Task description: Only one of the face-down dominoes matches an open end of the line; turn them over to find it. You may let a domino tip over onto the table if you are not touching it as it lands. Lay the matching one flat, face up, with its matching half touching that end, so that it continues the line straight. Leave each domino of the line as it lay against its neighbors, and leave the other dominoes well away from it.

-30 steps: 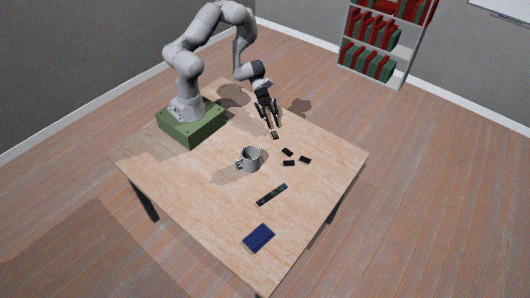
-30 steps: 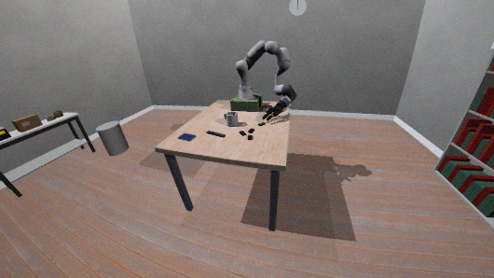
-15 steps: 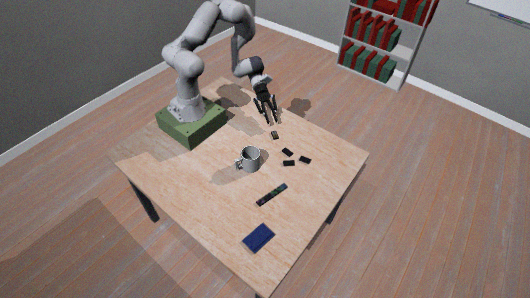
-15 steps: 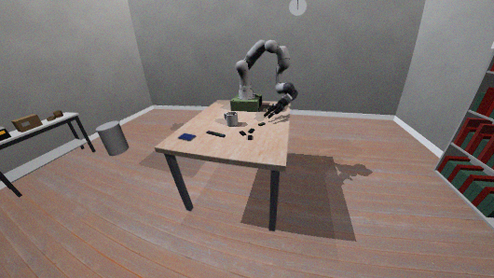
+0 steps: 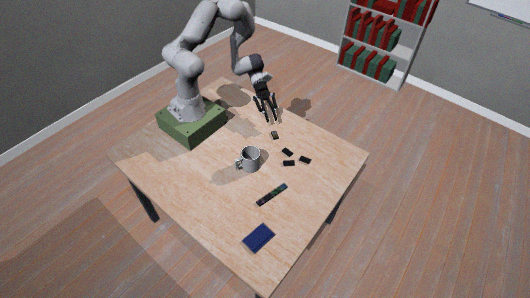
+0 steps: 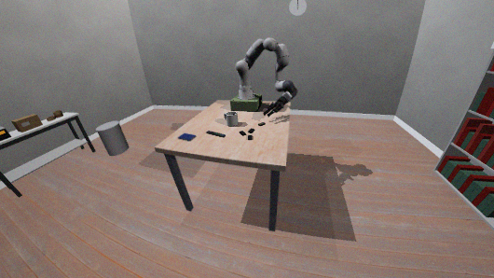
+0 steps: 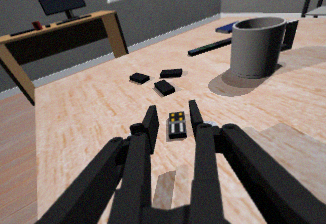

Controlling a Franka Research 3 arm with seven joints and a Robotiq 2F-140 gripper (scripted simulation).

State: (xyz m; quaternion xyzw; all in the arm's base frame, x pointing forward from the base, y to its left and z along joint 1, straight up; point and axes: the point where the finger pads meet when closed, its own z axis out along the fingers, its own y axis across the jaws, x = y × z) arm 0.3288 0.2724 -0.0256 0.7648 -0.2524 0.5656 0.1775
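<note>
The black domino is 190 mm ahead of my hand, 110 mm to the right of it and 70 mm below it. Also, from my hand: blue book 360 mm ahead, 570 mm to the right, 70 mm below; grey mug 90 mm ahead, 290 mm to the right, 40 mm below.
</note>
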